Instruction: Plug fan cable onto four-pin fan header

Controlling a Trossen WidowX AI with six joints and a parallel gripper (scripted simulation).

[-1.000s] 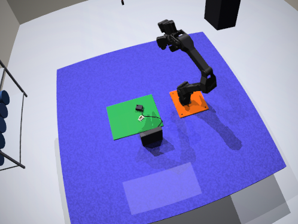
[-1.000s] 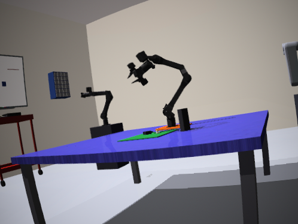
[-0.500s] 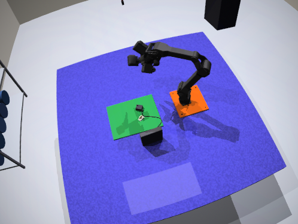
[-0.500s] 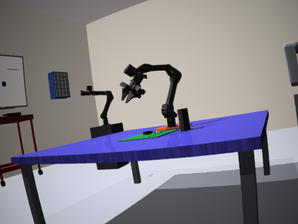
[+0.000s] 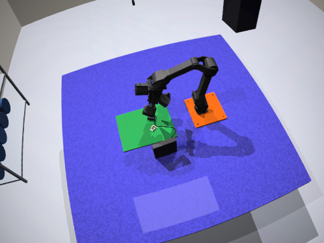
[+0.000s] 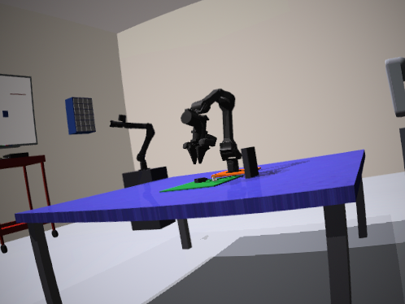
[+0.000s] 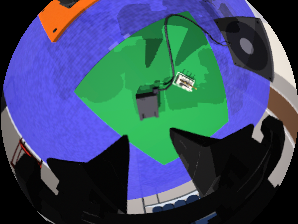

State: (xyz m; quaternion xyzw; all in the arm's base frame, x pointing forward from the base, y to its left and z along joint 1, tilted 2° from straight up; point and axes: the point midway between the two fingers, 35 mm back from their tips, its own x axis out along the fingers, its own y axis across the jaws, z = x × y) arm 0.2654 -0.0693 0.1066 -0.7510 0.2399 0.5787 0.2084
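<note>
Now: the plug 10 mm ahead of my gripper tip and 70 mm below it. Round my gripper tip: black fan (20 mm ahead, 230 mm to the left, 20 mm below); four-pin header (20 mm ahead, 80 mm to the left, 80 mm below); green board (60 mm ahead, 40 mm to the left, 100 mm below).
</note>
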